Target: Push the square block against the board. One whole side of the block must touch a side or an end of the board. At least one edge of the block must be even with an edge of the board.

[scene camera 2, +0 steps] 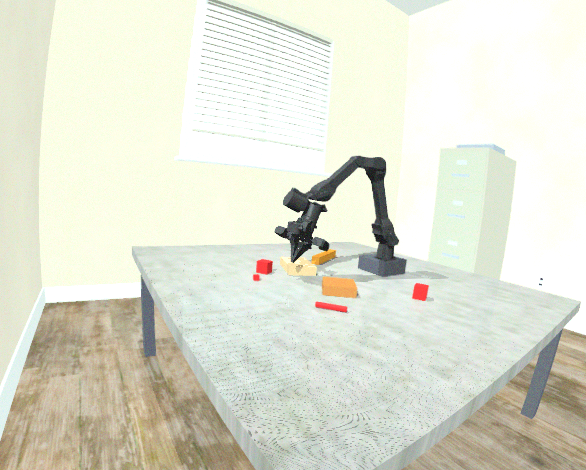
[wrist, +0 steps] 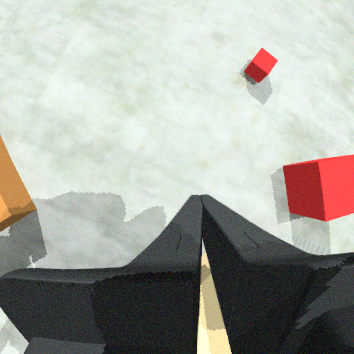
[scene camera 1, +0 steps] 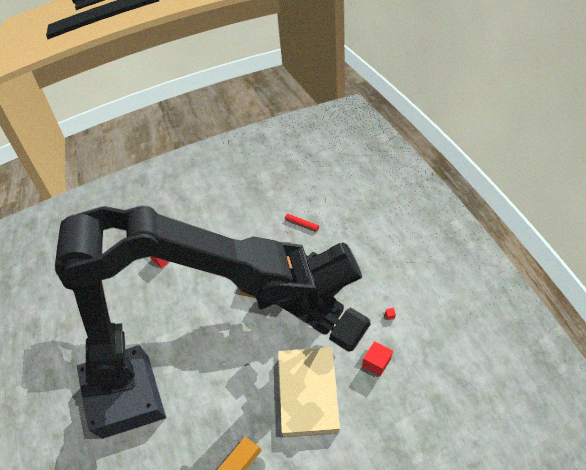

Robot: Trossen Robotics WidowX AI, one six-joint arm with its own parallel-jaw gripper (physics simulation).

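Places are measured from the arm's base along level axes (x right, y ahead, z up), in millimetres.
Where they show: gripper, fingertip midpoint: point(scene camera 2: 291, 262) point(wrist: 198, 202) point(scene camera 1: 332, 319); arm's base at its link origin: point(scene camera 2: 385, 258) point(scene camera 1: 117, 376).
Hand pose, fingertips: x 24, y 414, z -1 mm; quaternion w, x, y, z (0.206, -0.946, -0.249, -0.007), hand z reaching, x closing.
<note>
Things, the pixels of their centre, and the offset from my fingertips.
- pale yellow board at the middle of its body: point(wrist: 251, 343) point(scene camera 1: 308, 391) point(scene camera 2: 297, 265) dz -40, dx +101, dy -86 mm
- orange square block at the middle of its body: point(scene camera 1: 269, 276) point(scene camera 2: 338, 286) dz -40, dx -164, dy -71 mm
- tiny red cube at the middle of its body: point(wrist: 259, 65) point(scene camera 1: 390, 313) point(scene camera 2: 256, 277) dz -47, dx +10, dy +120 mm
- red rod at the middle of its body: point(scene camera 1: 302, 222) point(scene camera 2: 331, 306) dz -48, dx -279, dy +44 mm
- orange bar at the middle of its body: point(scene camera 2: 324, 256) dz -40, dx +223, dy -300 mm
The pale yellow board point(scene camera 1: 320, 382) point(scene camera 2: 309, 271) point(wrist: 212, 345) lies flat on the table. The orange square block point(scene camera 1: 245, 294) point(scene camera 2: 339, 287) point(wrist: 12, 187) lies apart from it; the arm hides most of the block in scene camera 1, and it is cut off at the left edge of the wrist view. My gripper point(scene camera 2: 294, 260) point(wrist: 198, 202) is shut and empty, pointing down low near the board's end, between the orange block and a red cube in the wrist view. Its fingertips are hard to make out in scene camera 1.
A red cube point(scene camera 1: 377, 357) point(scene camera 2: 264, 266) point(wrist: 335, 187) and a tiny red cube point(scene camera 1: 390, 313) point(scene camera 2: 256, 277) point(wrist: 262, 64) lie right of the board in scene camera 1. Also there: a red rod point(scene camera 1: 302, 222) point(scene camera 2: 331, 307), another red cube point(scene camera 1: 159, 261) point(scene camera 2: 420, 291), an orange bar point(scene camera 1: 240, 454) point(scene camera 2: 324, 257).
</note>
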